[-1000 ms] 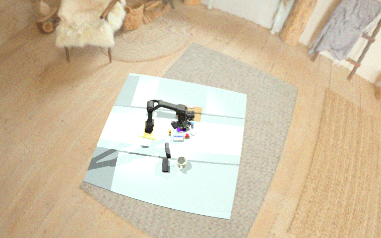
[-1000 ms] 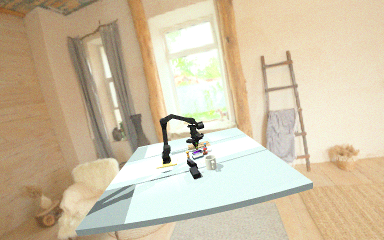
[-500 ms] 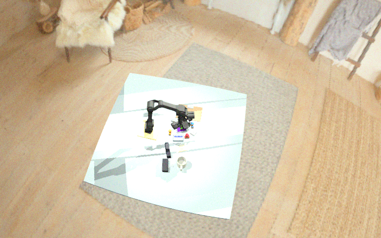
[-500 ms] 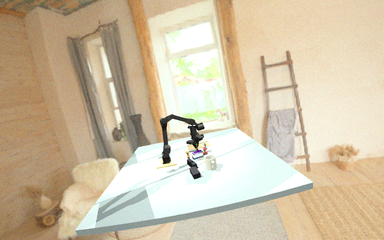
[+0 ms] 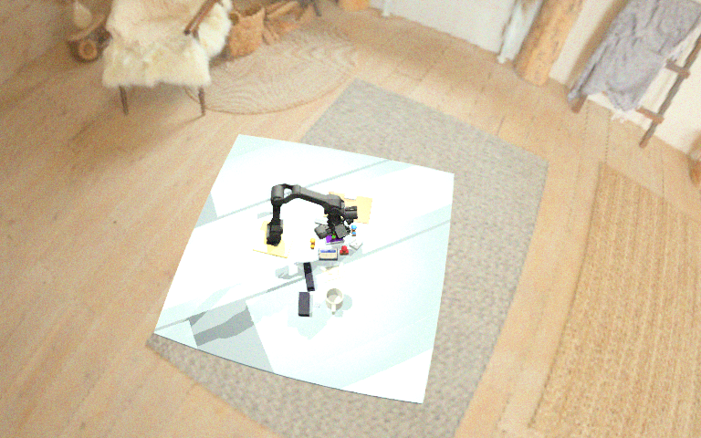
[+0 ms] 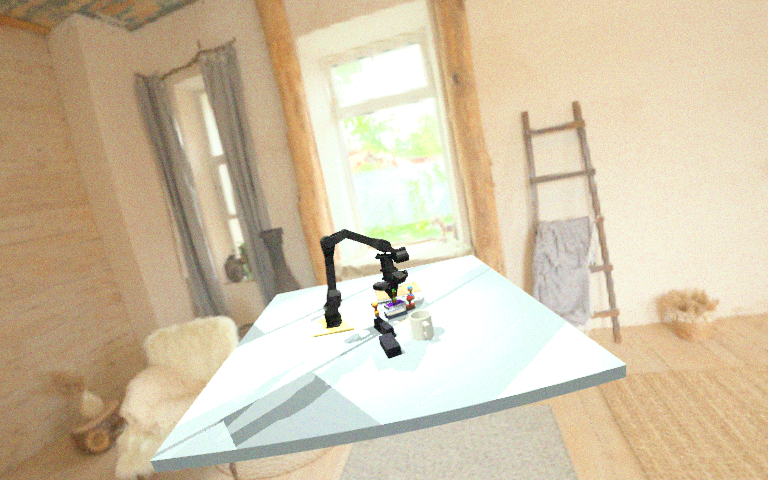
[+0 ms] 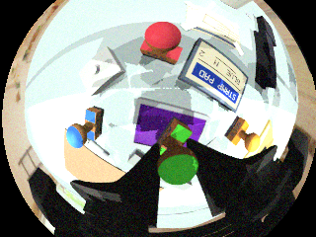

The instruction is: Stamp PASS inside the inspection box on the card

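Right now the purple ink pad is 40 mm below my gripper tip. The rest, counted from my gripper tip: green-knobbed stamp right at my gripper tip; blue-knobbed stamp 80 mm ahead, 60 mm to the left, 20 mm below; red-knobbed stamp 70 mm ahead, 60 mm to the right, 20 mm below.
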